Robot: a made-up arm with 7 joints. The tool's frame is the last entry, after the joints.
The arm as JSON. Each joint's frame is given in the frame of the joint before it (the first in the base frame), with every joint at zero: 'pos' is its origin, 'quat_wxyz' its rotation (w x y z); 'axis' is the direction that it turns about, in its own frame. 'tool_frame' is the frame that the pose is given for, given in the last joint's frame.
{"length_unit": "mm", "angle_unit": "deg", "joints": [
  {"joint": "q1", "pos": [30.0, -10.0, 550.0], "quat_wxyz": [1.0, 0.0, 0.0, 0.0], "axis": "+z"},
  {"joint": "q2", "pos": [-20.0, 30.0, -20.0], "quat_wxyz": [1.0, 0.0, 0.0, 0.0], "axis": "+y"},
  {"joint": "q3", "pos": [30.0, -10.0, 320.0], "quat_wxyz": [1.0, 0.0, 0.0, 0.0], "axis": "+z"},
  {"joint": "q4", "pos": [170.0, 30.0, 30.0], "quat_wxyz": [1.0, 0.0, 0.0, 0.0], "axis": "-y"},
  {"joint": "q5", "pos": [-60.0, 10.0, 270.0], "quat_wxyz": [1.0, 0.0, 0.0, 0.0], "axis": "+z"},
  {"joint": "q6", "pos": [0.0, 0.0, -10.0], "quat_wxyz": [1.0, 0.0, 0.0, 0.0], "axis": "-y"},
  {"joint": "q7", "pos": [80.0, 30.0, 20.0], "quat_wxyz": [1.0, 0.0, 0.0, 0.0], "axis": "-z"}
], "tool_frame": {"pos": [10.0, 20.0, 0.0], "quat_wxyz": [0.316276, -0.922, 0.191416, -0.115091]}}
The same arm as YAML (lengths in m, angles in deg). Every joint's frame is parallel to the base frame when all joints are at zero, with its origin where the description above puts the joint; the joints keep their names.
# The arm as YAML. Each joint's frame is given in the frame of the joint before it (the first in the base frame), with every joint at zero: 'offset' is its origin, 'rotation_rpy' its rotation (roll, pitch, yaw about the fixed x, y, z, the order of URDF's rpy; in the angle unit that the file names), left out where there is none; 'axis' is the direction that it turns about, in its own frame. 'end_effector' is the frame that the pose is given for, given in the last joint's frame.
length_unit: m
angle_unit: deg
chain:
  - id: q1
    offset: [0.03, -0.01, 0.55]
    axis: [0.0, 0.0, 1.0]
  - id: q2
    offset: [-0.02, 0.03, -0.02]
    axis: [0.0, 1.0, 0.0]
  - id: q3
    offset: [0.03, -0.01, 0.32]
    axis: [0.0, 0.0, 1.0]
  - id: q4
    offset: [0.17, 0.03, 0.03]
    axis: [0.0, -1.0, 0.0]
  - id: q5
    offset: [-0.06, 0.01, 0.27]
    axis: [0.0, 0.0, 1.0]
  - id: q6
    offset: [0.0, 0.0, -0.01]
    axis: [0.0, -1.0, 0.0]
  - id: q7
    offset: [0.08, 0.03, 0.02]
    axis: [0.0, 0.0, -1.0]
end_effector:
  offset: [0.01, 0.02, 0.0]
  rotation_rpy: [-140.96, -5.23, -25.31]

